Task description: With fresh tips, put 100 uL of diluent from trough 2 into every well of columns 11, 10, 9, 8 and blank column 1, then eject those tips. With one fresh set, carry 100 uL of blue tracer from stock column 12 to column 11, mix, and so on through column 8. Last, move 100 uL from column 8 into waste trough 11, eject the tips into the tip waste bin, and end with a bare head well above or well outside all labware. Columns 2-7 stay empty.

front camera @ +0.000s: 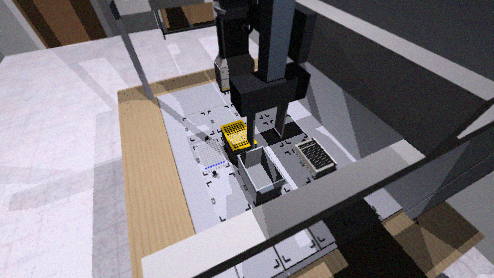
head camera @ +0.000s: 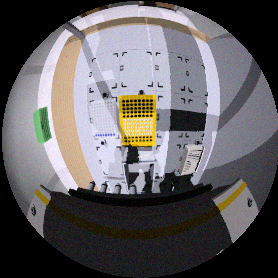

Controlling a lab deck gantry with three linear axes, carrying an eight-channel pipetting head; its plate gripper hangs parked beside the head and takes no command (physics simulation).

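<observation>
The pipetting head (front camera: 223, 75) (head camera: 139, 220) stands over the rear of the deck in the front view, partly behind the gripper. Its dark nozzles line the bottom of the head view; whether they carry tips is unclear. My parked plate gripper (front camera: 266, 140) has two fingers wide apart, with nothing visible held. The yellow tip rack (front camera: 237, 135) (head camera: 137, 120) shows dark holes in its far part and pale tips nearer. The clear well plate (front camera: 209, 152) (head camera: 103, 116) has one blue column at its near end. The trough block (front camera: 316, 157) (head camera: 191, 160) stands at right.
The grey open-topped bin (front camera: 261, 170) (head camera: 145, 156) stands just in front of the tip rack, left of the trough block. A wooden border (front camera: 145, 165) (head camera: 64, 95) runs along the deck's left side. A pale frame beam (front camera: 210, 245) crosses the front view's foreground.
</observation>
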